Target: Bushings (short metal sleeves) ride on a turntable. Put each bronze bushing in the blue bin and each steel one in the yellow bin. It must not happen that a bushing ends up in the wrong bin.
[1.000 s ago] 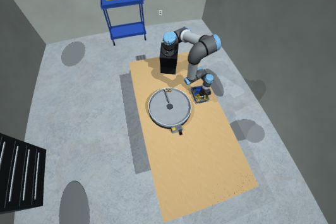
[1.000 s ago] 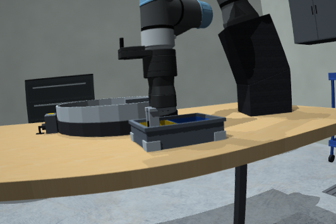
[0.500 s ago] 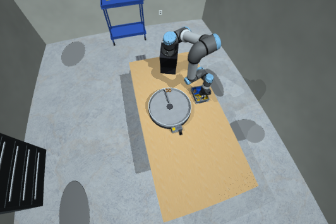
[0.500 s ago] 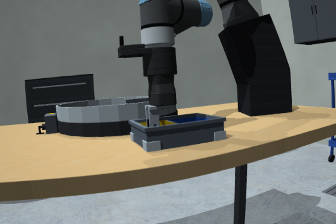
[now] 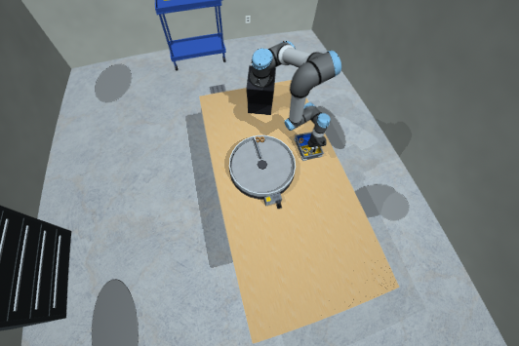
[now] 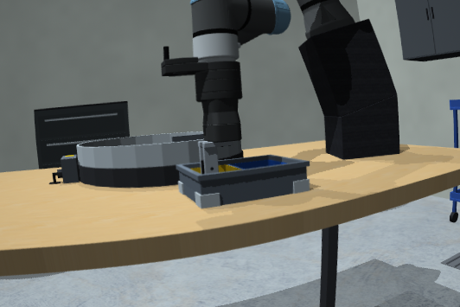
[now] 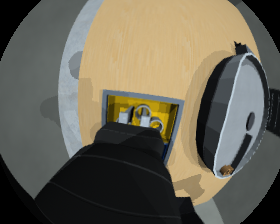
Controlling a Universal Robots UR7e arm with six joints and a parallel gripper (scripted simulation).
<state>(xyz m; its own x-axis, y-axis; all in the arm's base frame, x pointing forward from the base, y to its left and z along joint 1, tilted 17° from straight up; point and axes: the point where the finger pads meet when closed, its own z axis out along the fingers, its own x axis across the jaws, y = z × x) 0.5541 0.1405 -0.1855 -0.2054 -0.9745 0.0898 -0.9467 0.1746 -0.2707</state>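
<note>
My gripper is now 6 cm past the grey two-part tray and 2 cm above it. Also, from my hand: round grey turntable: 4 cm behind, 37 cm to the right, 1 cm above.
</note>
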